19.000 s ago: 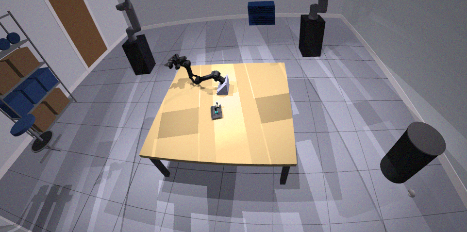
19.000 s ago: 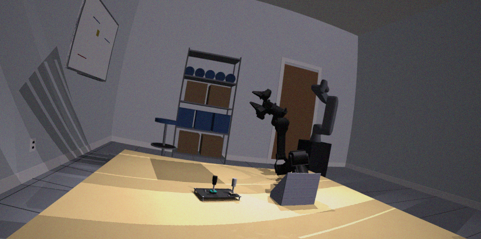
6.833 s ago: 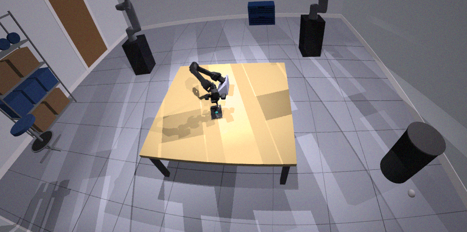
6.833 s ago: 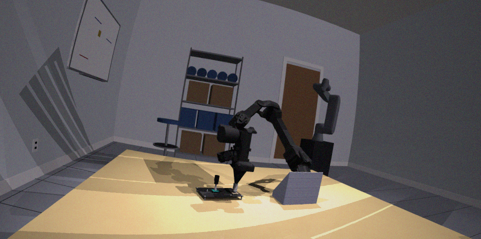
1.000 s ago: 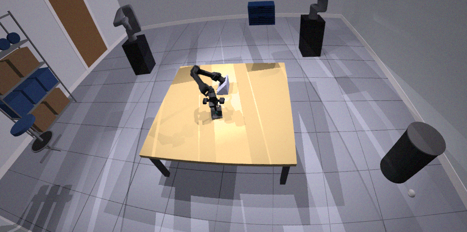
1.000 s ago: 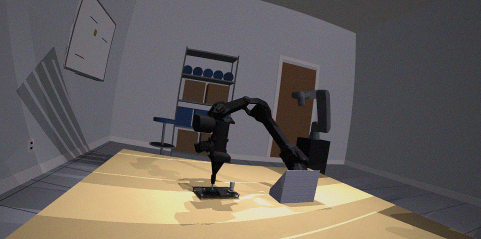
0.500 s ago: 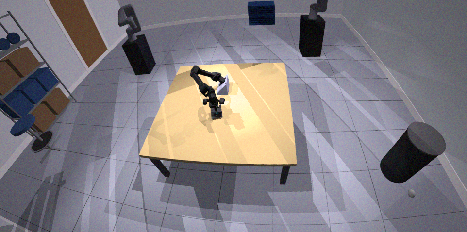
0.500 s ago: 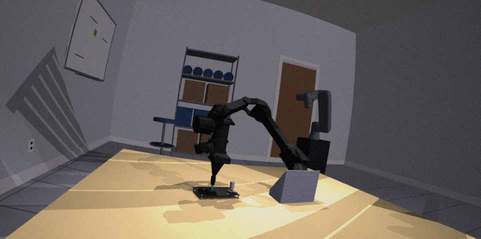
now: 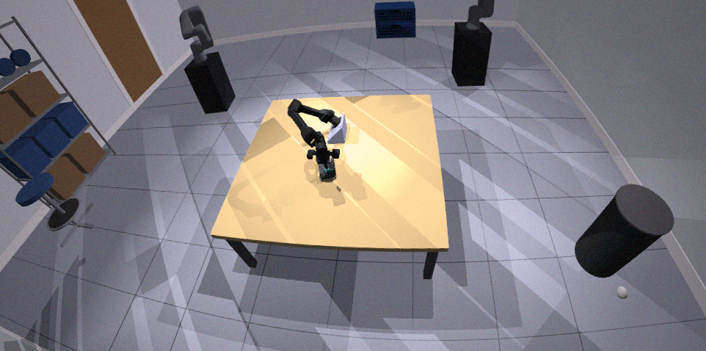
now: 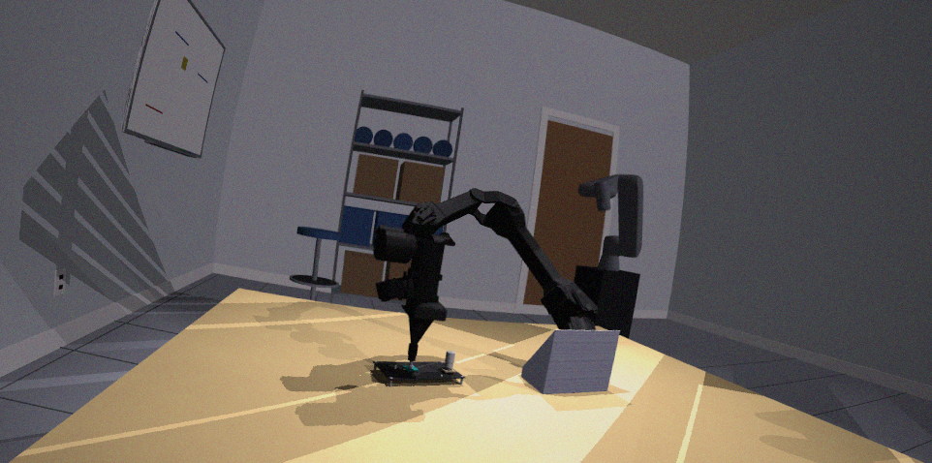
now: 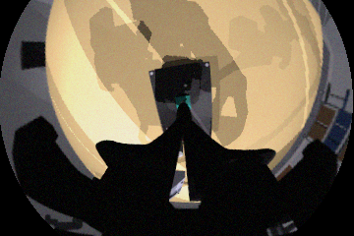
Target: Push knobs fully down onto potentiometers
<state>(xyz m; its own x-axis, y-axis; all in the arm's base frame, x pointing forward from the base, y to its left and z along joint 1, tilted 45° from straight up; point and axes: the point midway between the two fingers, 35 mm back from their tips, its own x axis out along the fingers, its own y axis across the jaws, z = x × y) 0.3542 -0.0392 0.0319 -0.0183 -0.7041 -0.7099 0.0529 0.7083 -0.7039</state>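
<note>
Now: gripper tip 80 mm past the grey knob and 20 mm above it. Round my gripper tip: black knob 20 mm below.
</note>
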